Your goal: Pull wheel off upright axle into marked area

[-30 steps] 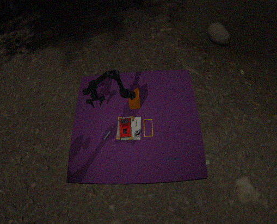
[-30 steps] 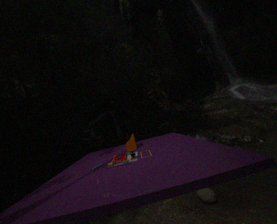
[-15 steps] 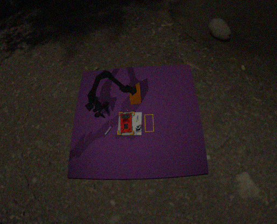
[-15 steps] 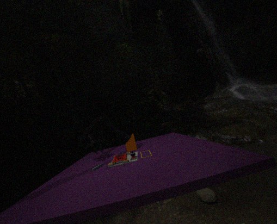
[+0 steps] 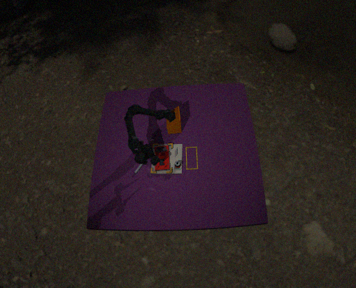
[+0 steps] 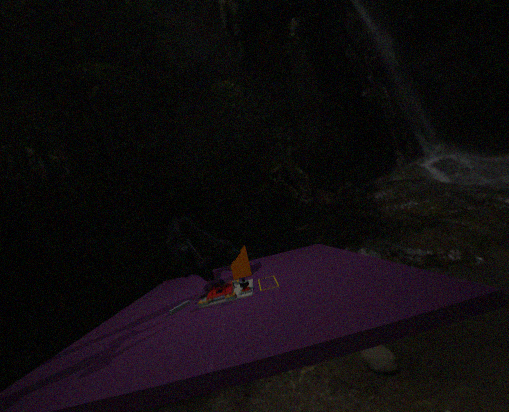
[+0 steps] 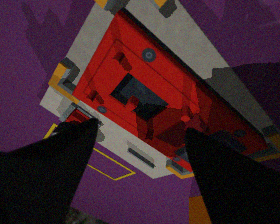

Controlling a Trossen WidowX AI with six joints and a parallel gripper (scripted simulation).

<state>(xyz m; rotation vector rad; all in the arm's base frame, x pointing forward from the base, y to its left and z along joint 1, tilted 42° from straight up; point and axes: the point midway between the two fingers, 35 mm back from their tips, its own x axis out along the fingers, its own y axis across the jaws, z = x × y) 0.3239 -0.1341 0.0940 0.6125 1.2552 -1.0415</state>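
My gripper tip is 14 cm to the right of the grey wheel, 4 cm short of it and 4 cm above it. Also, from my gripper tip: upright axle (14 cm to the left, 5 cm below, 4 cm ahead); pale bar (15 cm to the right, 7 cm below, 2 cm ahead).
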